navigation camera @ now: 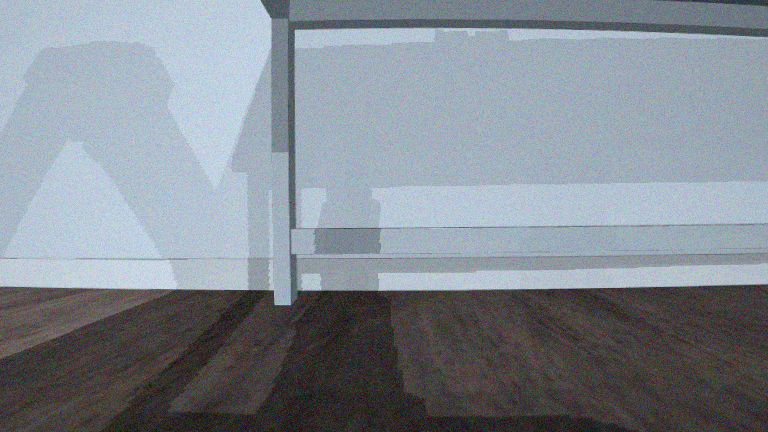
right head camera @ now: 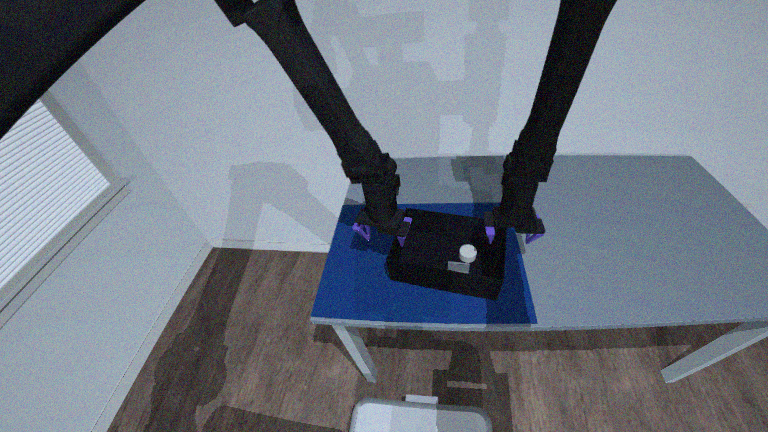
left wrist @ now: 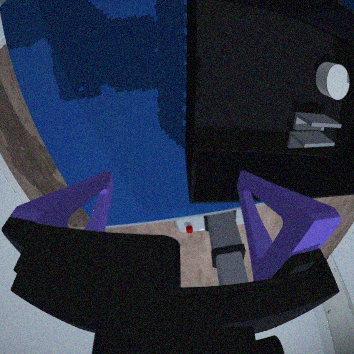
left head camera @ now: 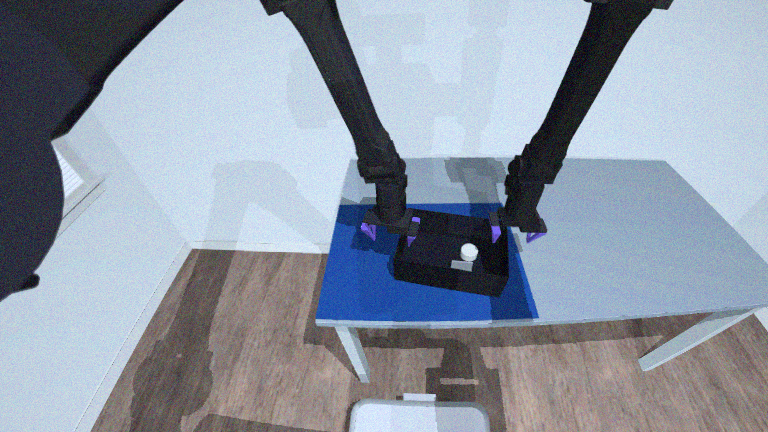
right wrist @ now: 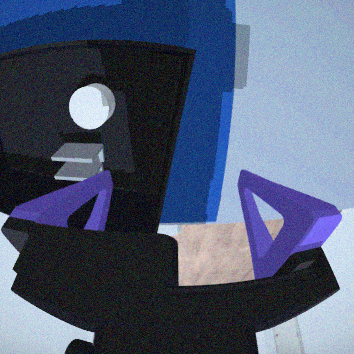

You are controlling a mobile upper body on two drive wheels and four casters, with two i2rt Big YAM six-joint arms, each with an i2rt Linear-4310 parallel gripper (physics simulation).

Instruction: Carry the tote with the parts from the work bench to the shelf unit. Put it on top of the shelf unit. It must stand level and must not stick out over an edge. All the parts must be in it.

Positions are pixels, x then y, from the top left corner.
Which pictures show my left gripper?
The right head camera view, the left wrist view and the left head camera view only.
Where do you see a black tote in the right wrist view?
149, 80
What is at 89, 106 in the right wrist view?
A white cylinder.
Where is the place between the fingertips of my left gripper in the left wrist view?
175, 177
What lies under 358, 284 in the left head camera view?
A blue mat.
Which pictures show my right gripper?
The right head camera view, the left head camera view and the right wrist view only.
